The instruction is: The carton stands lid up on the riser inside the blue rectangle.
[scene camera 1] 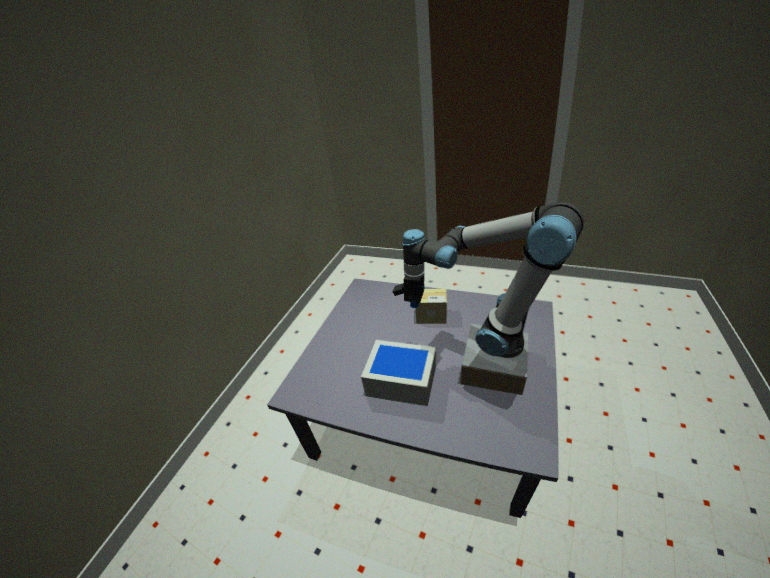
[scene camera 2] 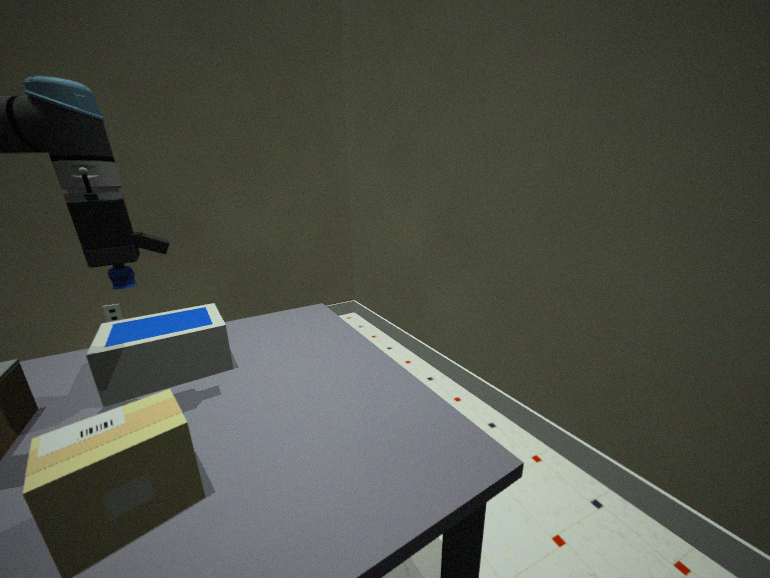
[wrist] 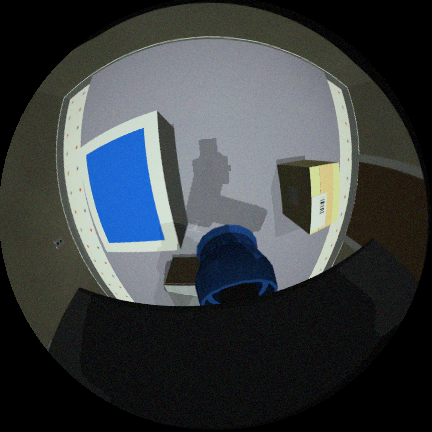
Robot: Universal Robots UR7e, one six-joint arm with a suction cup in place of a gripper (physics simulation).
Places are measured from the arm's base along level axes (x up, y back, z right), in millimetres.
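Pixels of known places: hand at its tool point: (scene camera 1: 414,305) (scene camera 2: 125,286) (wrist: 227,251).
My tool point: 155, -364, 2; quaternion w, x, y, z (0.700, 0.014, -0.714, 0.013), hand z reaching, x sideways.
Note:
Behind a point stands the place of what it marks, as x, y, z.
The carton (scene camera 1: 431,312) {-38, -333, 192} (scene camera 2: 124,475) {-12, -353, 295} (wrist: 324,200) {24, -339, 235} stands upright on the table, its taped lid with a barcode label facing up. The riser (scene camera 1: 396,390) {-37, -383, -273} (scene camera 2: 167,363) {-48, -391, -73} (wrist: 159,175) {12, -407, -79} is a pale block standing apart from the carton, and the blue rectangle (scene camera 1: 399,362) {12, -391, -177} (scene camera 2: 161,324) {12, -390, -172} (wrist: 122,192) {12, -392, -158} fills most of its top. My gripper (scene camera 1: 414,304) (scene camera 2: 122,278) (wrist: 227,245), a blue suction cup, points down in the air above the table. It is off and holds nothing, so it is open. It is apart from the carton and from the riser.
The table (scene camera 1: 335,348) {-108, -739, -50} (scene camera 2: 323,429) {-108, -618, 255} (wrist: 250,90) {-108, -618, 131} bears the riser, the carton and the arm's base block (scene camera 1: 491,376) {-28, -42, -152} (scene camera 2: 13,398) {-45, -153, -83} (wrist: 182,270) {-46, -155, -102}. In scene camera 1 the base block stands right of the riser. A dark bracket (scene camera 2: 152,242) sticks out from the tool's side.

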